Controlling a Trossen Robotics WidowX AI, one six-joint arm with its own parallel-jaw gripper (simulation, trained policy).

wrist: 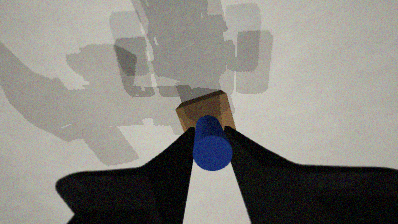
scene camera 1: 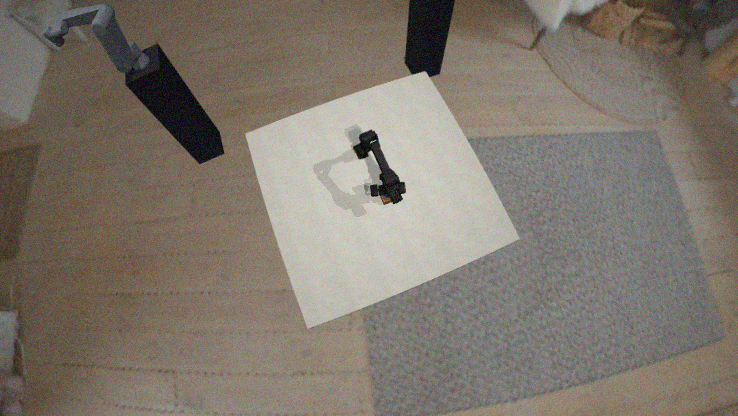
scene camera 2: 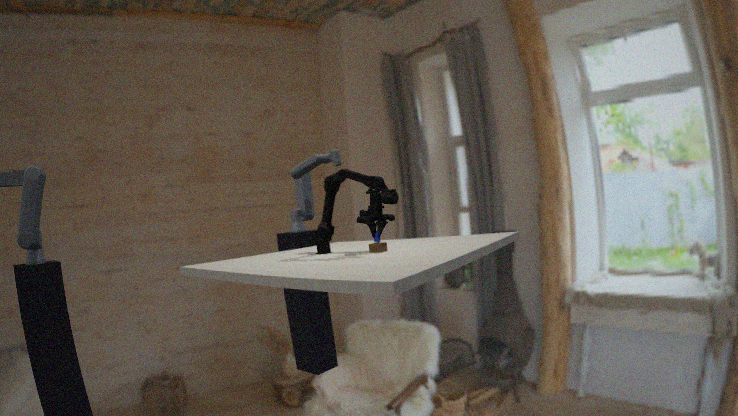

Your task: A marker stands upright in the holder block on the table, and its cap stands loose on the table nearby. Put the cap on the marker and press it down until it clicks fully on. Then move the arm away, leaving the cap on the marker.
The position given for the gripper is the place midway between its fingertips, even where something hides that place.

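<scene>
Visible here: a blue cap (wrist: 212, 151); also the gripper (wrist: 209, 130).
</scene>
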